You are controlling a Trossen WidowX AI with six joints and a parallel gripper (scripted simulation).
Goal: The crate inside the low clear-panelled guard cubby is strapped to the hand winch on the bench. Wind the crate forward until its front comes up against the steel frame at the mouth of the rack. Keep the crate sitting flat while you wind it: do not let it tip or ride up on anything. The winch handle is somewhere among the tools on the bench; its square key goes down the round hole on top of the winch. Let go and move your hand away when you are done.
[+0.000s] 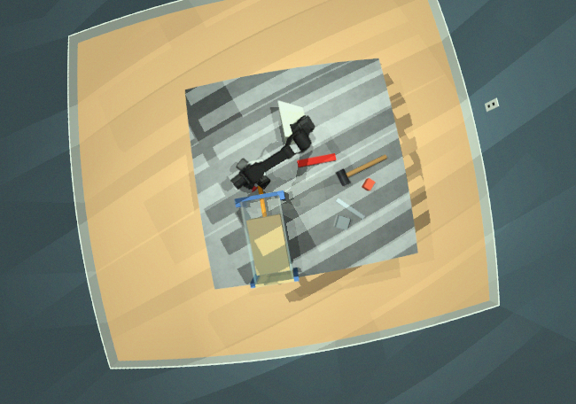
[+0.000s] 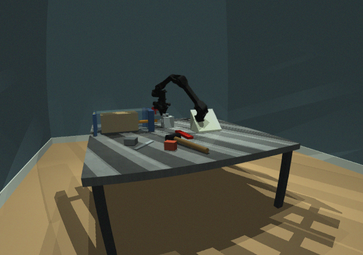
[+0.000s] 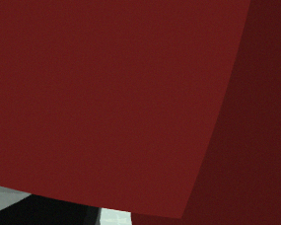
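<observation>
Now: gripper tip 6 cm short of the red spool-shaped handle grip, 5 cm below it and 2 cm to the left of it. Round my gripper tip: clear-panelled cubby 37 cm ahead, 3 cm to the right, 2 cm above; then winch handle 2 cm ahead, 2 cm above, 1 cm to the right; then grey winch 7 cm below, 5 cm behind, 1 cm to the left.
</observation>
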